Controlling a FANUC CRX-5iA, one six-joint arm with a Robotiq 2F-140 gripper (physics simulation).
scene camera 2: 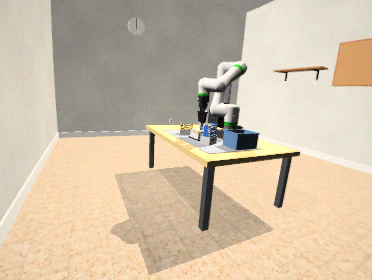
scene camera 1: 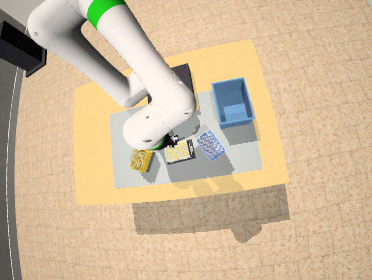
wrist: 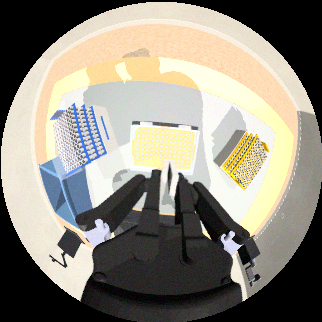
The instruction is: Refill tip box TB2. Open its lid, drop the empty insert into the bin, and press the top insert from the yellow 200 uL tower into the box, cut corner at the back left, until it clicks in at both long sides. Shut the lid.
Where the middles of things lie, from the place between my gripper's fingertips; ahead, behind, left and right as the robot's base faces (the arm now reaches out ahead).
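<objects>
Blue bin (scene camera 1: 232,100): 11 cm behind my hand, 35 cm to the left of it, 1 cm below it. Clear lid (wrist: 150,145): 1 cm to the left of my hand, 1 cm below it and 3 cm ahead of it.
</objects>
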